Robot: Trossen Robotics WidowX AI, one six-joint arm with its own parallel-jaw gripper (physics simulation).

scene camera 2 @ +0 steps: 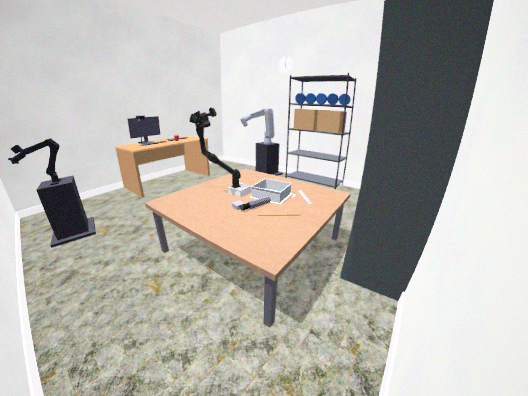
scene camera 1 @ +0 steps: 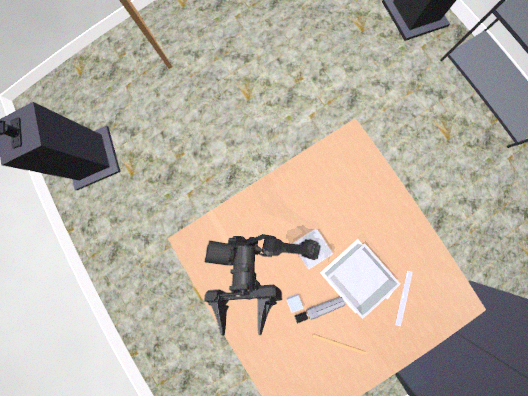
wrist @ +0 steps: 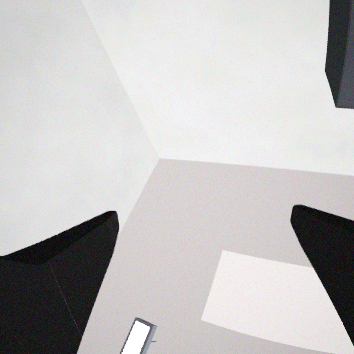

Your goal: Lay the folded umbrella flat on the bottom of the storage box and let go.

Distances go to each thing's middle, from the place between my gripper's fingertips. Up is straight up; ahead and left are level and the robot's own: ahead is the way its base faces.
I see the storage box (scene camera 1: 359, 276) 230 mm ahead of my hand, 460 mm to the left of it and 670 mm below it.
